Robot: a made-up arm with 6 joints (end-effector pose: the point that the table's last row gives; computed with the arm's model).
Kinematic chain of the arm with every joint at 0, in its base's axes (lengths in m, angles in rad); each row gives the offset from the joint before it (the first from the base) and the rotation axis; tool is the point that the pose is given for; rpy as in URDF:
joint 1: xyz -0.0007 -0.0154 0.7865 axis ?
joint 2: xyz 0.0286 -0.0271 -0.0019 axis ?
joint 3: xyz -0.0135 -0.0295 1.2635 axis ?
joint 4: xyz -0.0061 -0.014 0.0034 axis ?
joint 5: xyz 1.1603 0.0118 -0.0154 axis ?
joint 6: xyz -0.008 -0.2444 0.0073 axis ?
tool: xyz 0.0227 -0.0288 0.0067 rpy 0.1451 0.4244 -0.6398
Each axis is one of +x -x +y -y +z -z.
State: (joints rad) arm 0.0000 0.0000 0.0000 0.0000 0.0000 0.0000
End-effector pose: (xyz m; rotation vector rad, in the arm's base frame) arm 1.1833 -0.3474 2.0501 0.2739 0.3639 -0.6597
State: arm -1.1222 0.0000 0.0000 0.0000 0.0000 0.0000
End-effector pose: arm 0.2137 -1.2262 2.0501 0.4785 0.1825 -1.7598
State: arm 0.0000 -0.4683 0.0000 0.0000 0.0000 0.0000
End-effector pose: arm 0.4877 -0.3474 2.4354 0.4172 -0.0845 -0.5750
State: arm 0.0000 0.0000 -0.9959 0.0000 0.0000 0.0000
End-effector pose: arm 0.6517 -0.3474 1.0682 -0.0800 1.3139 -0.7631
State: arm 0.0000 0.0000 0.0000 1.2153 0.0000 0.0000
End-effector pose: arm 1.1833 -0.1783 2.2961 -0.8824 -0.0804 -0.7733
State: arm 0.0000 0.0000 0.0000 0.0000 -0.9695 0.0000
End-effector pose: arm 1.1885 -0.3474 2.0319 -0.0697 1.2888 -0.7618
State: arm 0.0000 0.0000 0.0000 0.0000 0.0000 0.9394
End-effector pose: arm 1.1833 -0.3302 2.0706 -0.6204 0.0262 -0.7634
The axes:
joint 1: +z
joint 2: +y
joint 3: -y
joint 4: -x
joint 5: -y
joint 6: -x

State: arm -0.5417 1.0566 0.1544 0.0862 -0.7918 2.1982
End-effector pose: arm 1.4543 -1.2185 0.4980 -1.5500 1.0447 0.5569
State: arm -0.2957 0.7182 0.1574 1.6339 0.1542 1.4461
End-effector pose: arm 1.8624 -0.6175 1.3219 -2.5120 -0.4914 0.1118
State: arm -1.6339 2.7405 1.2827 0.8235 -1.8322 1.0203
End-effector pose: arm -0.3154 -0.8186 -1.5329 0.1344 2.8651 1.0341
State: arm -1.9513 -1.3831 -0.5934 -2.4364 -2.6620 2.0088
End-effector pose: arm 0.2383 0.2469 1.7585 -1.1991 -0.4010 0.2077
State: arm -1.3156 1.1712 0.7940 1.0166 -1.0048 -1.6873
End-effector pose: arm 0.3633 -2.3158 1.0377 -1.3961 -0.3474 2.6668
